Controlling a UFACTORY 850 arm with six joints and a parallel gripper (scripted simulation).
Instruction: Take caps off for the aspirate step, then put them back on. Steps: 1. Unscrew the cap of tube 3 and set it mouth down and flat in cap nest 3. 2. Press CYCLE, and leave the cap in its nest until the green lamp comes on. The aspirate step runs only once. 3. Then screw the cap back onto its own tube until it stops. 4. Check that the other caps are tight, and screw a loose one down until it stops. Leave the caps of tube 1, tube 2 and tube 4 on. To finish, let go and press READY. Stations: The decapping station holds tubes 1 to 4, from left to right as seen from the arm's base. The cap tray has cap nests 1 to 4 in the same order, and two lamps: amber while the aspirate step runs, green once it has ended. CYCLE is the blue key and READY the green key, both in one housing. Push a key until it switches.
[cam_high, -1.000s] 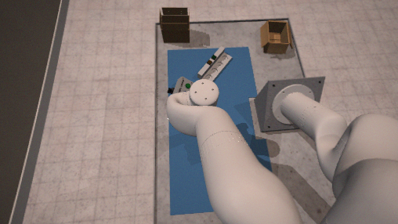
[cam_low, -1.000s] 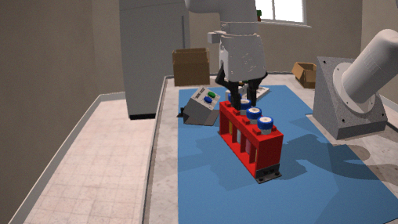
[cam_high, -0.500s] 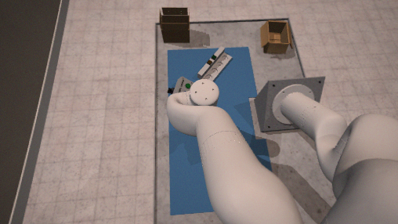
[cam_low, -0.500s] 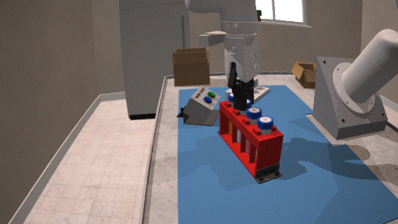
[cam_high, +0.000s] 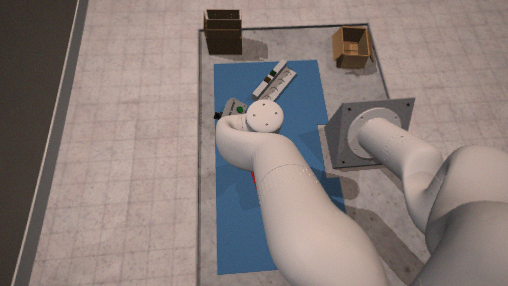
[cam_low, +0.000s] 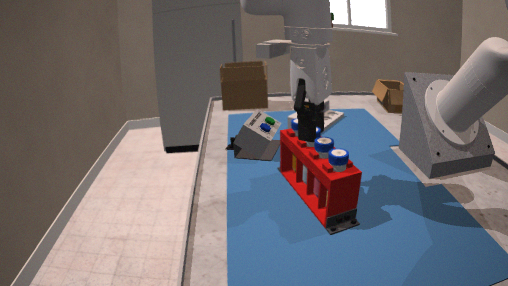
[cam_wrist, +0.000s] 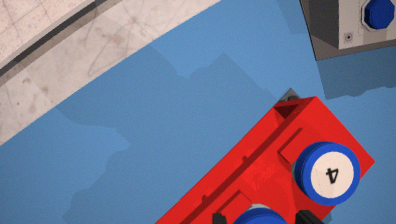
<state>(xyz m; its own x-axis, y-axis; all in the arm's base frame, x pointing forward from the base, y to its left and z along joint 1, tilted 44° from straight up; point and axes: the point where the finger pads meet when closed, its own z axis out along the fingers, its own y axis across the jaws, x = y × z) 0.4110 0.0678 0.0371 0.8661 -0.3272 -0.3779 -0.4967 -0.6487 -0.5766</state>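
Now: hand 1 cm above the blue cap. The rest, counted from my hand: blue key: 8 cm ahead, 17 cm to the right, 6 cm below; then grey key housing: 8 cm ahead, 19 cm to the right, 8 cm below; then cap marked 4: 1 cm ahead, 5 cm to the right, 2 cm below.
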